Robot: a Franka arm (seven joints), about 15 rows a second.
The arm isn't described. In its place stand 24 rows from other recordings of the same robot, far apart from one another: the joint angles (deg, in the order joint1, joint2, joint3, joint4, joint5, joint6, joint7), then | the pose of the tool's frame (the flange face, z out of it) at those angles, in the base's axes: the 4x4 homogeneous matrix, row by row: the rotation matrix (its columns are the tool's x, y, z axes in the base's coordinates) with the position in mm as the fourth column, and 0 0 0 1 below.
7.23 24.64 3.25 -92.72 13.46 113.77 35.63 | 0.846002, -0.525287, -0.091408, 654.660; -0.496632, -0.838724, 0.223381, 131.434; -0.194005, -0.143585, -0.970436, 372.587; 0, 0, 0, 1
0.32 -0.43 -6.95 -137.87 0.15 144.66 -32.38 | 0.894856, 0.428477, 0.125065, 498.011; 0.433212, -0.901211, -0.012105, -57.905; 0.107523, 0.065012, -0.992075, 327.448; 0, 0, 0, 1
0.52 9.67 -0.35 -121.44 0.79 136.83 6.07 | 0.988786, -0.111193, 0.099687, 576.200; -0.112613, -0.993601, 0.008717, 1.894; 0.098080, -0.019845, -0.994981, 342.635; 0, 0, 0, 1
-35.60 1.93 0.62 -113.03 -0.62 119.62 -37.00 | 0.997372, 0.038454, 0.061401, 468.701; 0.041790, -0.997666, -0.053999, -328.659; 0.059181, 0.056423, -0.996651, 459.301; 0, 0, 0, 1
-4.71 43.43 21.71 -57.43 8.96 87.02 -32.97 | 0.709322, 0.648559, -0.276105, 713.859; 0.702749, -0.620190, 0.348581, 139.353; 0.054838, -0.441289, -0.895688, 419.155; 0, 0, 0, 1
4.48 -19.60 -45.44 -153.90 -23.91 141.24 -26.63 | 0.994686, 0.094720, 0.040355, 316.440; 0.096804, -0.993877, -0.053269, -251.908; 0.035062, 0.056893, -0.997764, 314.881; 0, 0, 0, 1
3.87 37.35 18.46 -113.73 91.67 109.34 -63.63 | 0.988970, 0.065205, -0.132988, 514.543; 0.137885, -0.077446, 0.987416, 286.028; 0.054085, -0.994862, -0.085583, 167.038; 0, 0, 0, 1
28.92 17.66 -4.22 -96.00 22.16 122.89 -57.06 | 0.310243, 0.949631, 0.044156, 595.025; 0.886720, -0.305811, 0.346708, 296.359; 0.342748, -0.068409, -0.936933, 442.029; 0, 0, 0, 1
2.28 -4.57 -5.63 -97.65 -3.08 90.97 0.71 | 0.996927, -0.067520, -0.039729, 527.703; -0.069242, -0.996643, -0.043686, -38.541; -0.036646, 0.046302, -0.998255, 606.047; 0, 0, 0, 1
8.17 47.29 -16.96 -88.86 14.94 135.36 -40.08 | 0.897946, 0.439502, 0.023045, 700.971; 0.440075, -0.897268, -0.035270, -73.923; 0.005176, 0.041812, -0.999112, 177.614; 0, 0, 0, 1
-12.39 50.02 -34.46 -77.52 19.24 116.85 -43.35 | 0.989005, -0.049479, -0.139357, 578.373; -0.061337, -0.994733, -0.082124, -444.559; -0.134559, 0.089769, -0.986831, 254.590; 0, 0, 0, 1
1.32 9.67 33.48 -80.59 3.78 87.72 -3.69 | 0.784703, 0.611224, -0.103185, 501.049; 0.619842, -0.775362, 0.120873, 320.224; -0.006125, -0.158808, -0.987290, 616.813; 0, 0, 0, 1
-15.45 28.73 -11.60 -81.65 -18.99 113.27 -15.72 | 0.994632, -0.026390, -0.100054, 631.797; -0.063070, -0.921172, -0.384012, -316.831; -0.082033, 0.388261, -0.917891, 422.568; 0, 0, 0, 1
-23.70 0.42 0.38 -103.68 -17.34 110.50 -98.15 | 0.173337, 0.984862, 0.001392, 522.121; 0.938151, -0.164685, -0.304551, -247.614; -0.299711, 0.054096, -0.952495, 541.387; 0, 0, 0, 1
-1.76 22.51 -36.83 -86.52 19.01 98.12 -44.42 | 0.997970, 0.058466, -0.025259, 557.052; 0.061446, -0.988189, 0.140381, -333.488; -0.016753, -0.141648, -0.989775, 465.648; 0, 0, 0, 1
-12.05 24.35 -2.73 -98.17 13.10 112.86 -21.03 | 0.994772, -0.006708, -0.101898, 626.352; 0.016223, -0.974787, 0.222548, -147.376; -0.100822, -0.223038, -0.969582, 331.154; 0, 0, 0, 1
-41.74 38.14 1.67 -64.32 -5.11 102.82 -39.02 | 0.999227, -0.003969, -0.039106, 558.537; -0.006204, -0.998343, -0.057202, -487.830; -0.038814, 0.057401, -0.997596, 422.177; 0, 0, 0, 1
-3.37 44.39 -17.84 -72.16 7.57 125.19 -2.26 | 0.944728, -0.295978, 0.141018, 734.266; -0.275096, -0.949618, -0.150162, -210.812; 0.178358, 0.103069, -0.978553, 328.816; 0, 0, 0, 1
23.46 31.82 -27.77 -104.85 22.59 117.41 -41.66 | 0.880432, 0.414136, -0.230933, 616.761; 0.446436, -0.888104, 0.109385, -9.305; -0.159792, -0.199404, -0.966801, 238.511; 0, 0, 0, 1
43.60 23.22 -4.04 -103.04 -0.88 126.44 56.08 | 0.962326, -0.270361, 0.028876, 497.084; -0.269584, -0.962565, -0.028161, 414.428; 0.035408, 0.019315, -0.999186, 324.164; 0, 0, 0, 1
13.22 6.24 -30.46 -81.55 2.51 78.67 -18.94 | 0.989538, 0.031234, -0.140848, 543.972; 0.035965, -0.998867, 0.031170, -144.872; -0.139715, -0.035909, -0.989540, 623.625; 0, 0, 0, 1
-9.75 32.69 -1.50 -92.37 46.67 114.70 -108.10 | 0.257134, 0.960260, 0.108544, 675.814; 0.720006, -0.265286, 0.641261, -87.269; 0.644573, -0.086738, -0.759607, 295.269; 0, 0, 0, 1
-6.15 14.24 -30.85 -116.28 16.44 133.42 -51.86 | 0.987293, 0.089827, 0.131085, 485.580; 0.090003, -0.995931, 0.004594, -346.878; 0.130964, 0.007262, -0.991361, 349.892; 0, 0, 0, 1
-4.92 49.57 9.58 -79.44 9.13 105.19 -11.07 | 0.912762, 0.100441, -0.395951, 682.480; 0.215489, -0.941853, 0.257834, 49.132; -0.347030, -0.320664, -0.881331, 172.559; 0, 0, 0, 1
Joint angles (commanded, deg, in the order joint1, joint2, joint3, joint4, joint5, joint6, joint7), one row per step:
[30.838 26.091 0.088 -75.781 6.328 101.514 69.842]
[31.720 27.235 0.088 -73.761 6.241 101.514 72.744]
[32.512 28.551 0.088 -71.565 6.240 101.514 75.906]
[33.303 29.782 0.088 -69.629 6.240 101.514 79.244]
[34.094 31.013 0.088 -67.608 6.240 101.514 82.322]
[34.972 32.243 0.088 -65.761 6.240 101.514 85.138]
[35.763 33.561 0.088 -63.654 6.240 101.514 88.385]
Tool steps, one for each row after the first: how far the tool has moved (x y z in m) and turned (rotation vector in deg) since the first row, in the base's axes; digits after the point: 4 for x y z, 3 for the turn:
[-0.0001 0.0123 0.0030 0.228 -0.520 -1.987]
[0.0005 0.0242 0.0054 0.561 -0.946 -4.341]
[0.0002 0.0356 0.0065 0.827 -1.181 -6.869]
[-0.0003 0.0472 0.0082 1.193 -1.480 -9.139]
[-0.0020 0.0594 0.0084 1.493 -1.643 -11.059]
[-0.0031 0.0710 0.0095 1.918 -1.860 -13.494]

